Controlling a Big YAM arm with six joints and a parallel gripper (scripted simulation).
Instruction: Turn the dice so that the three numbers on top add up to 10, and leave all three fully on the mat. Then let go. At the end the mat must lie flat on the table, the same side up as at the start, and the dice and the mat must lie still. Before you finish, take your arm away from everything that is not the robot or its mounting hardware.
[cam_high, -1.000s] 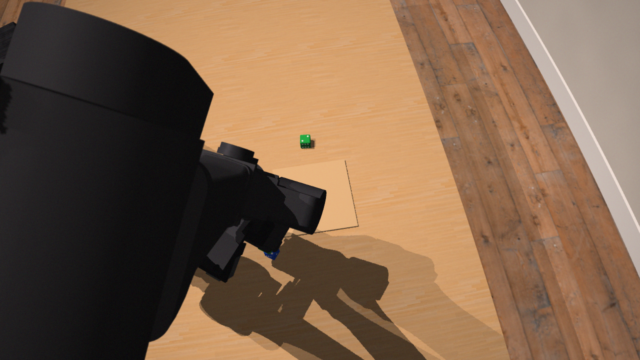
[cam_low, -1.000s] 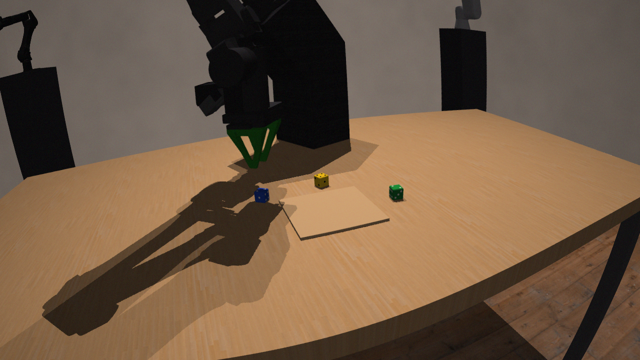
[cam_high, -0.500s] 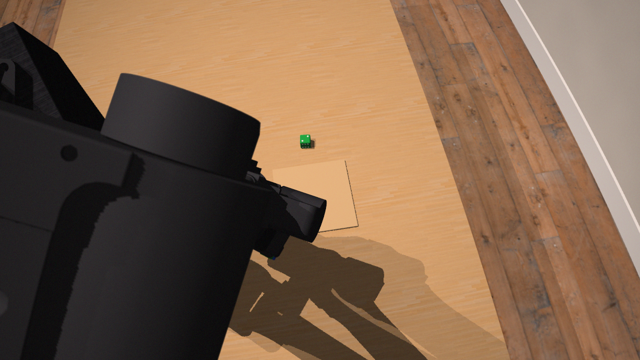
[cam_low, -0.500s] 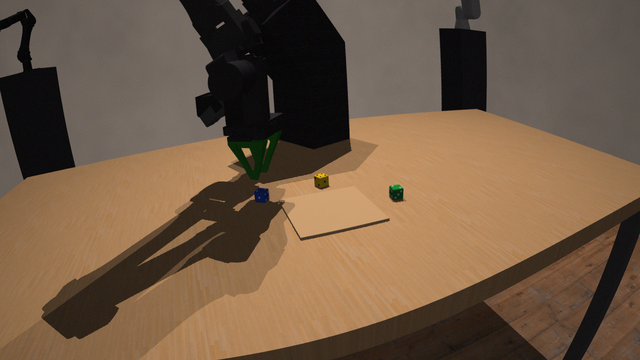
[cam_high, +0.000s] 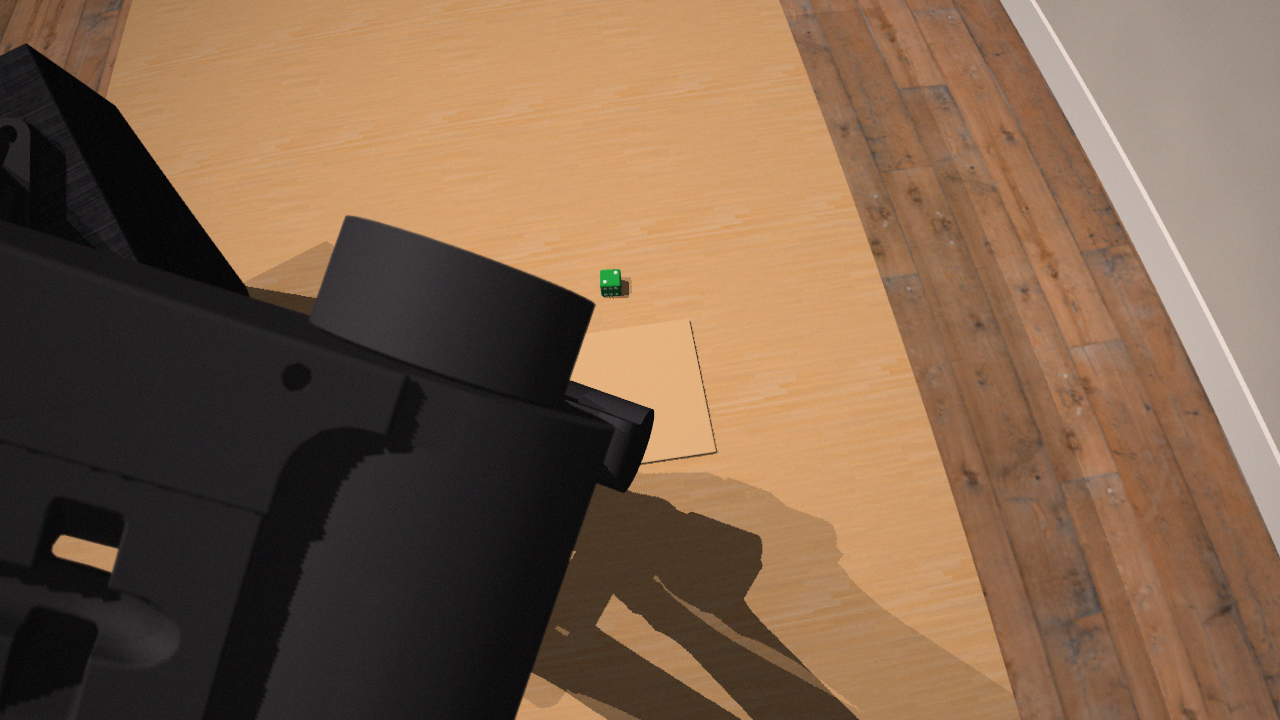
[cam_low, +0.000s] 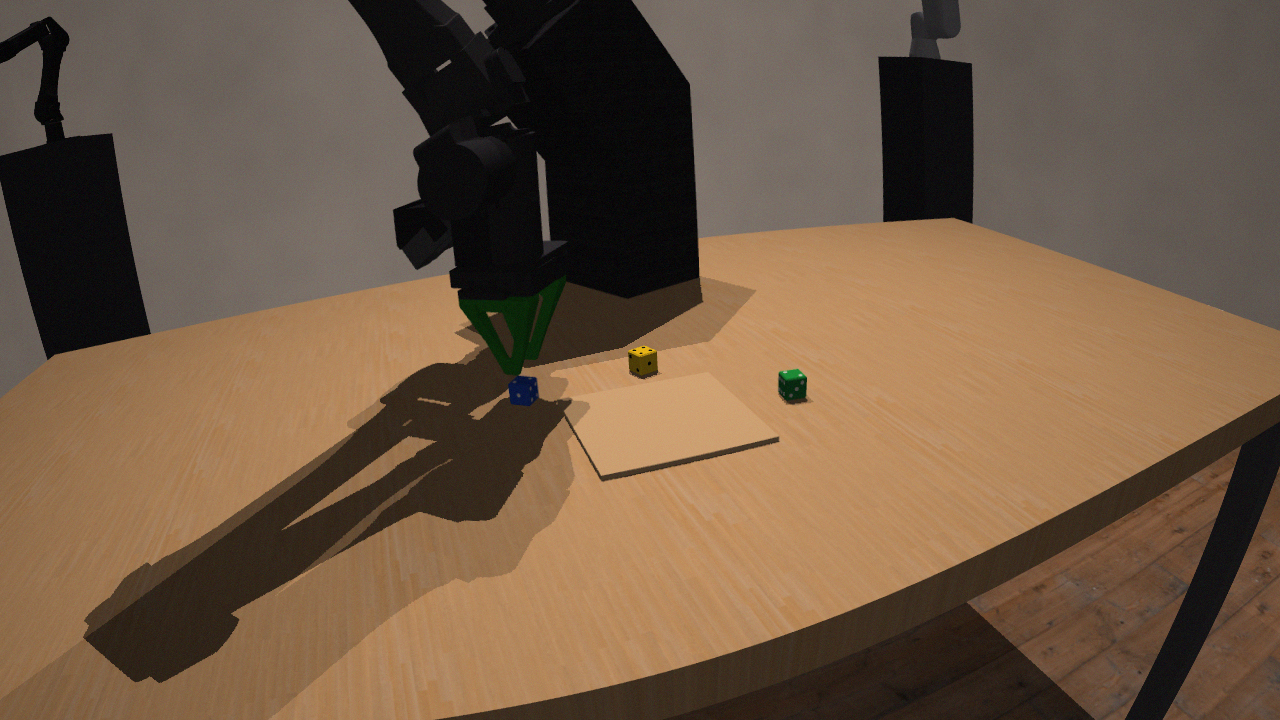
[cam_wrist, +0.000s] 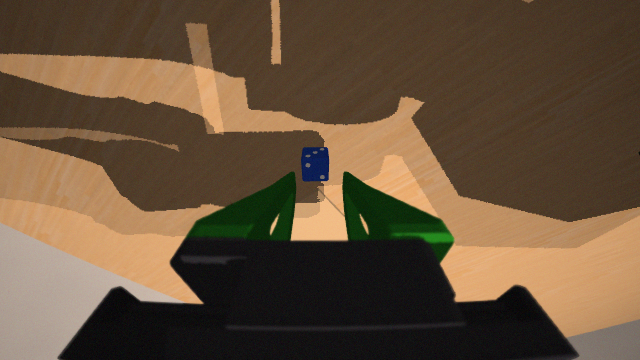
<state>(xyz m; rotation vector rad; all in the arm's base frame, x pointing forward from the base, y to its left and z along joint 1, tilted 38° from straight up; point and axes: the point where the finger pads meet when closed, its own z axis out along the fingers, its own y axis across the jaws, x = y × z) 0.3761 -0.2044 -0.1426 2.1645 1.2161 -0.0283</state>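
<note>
Right now the blue die is 3 cm below my hand. Round my hand: green die (9 cm ahead, 21 cm to the left, 3 cm below); then tan mat (9 cm ahead, 9 cm to the left, 4 cm below); then yellow die (2 cm behind, 12 cm to the left, 3 cm below).
</note>
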